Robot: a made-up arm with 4 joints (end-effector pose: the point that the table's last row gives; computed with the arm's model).
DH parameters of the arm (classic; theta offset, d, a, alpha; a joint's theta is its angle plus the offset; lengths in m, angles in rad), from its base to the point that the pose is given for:
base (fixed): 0 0 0 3.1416
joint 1: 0 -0.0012 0.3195 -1.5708
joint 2: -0.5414 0 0.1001 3.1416
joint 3: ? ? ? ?
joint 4: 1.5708 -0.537 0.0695 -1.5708
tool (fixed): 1.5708 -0.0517 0 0
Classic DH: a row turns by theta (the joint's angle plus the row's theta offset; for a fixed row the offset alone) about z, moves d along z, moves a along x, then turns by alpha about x.
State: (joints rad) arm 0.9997 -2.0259 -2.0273 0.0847
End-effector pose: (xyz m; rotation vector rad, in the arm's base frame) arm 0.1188 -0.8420 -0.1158 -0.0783 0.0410 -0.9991
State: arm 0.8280 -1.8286 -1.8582 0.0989
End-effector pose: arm 0.2697 -0.8199 -0.1150 -0.1055 0.0130 -0.8287
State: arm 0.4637 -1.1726 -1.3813 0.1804
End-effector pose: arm 0.5926 -0.6980 -0.0415 -0.2249 -0.1629 -0.4796
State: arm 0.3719 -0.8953 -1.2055 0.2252
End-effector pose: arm 0.6704 -0.6488 0.0158 -0.2785 -0.2641 -0.4023
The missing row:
joint 3: 1.0293 -0.2816 0.0178 -1.5708
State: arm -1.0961 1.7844 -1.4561 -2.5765
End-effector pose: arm 0.0896 -0.2527 0.0542 -0.2515 0.6315 -1.9527
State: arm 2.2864 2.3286 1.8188 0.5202
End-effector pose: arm -0.7894 -0.3478 0.3365 -0.8505 0.3282 -2.2973
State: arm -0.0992 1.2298 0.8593 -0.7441
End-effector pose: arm 0.9595 -0.2037 0.1634 0.7532 -0.3169 0.2315
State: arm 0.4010 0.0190 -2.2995 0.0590
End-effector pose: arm -0.0563 -0.3607 0.3894 -0.4939 -2.2796 -0.2702
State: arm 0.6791 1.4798 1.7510 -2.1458
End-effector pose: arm 0.5614 -0.7107 -0.1081 2.1243 -0.5777 -0.6798
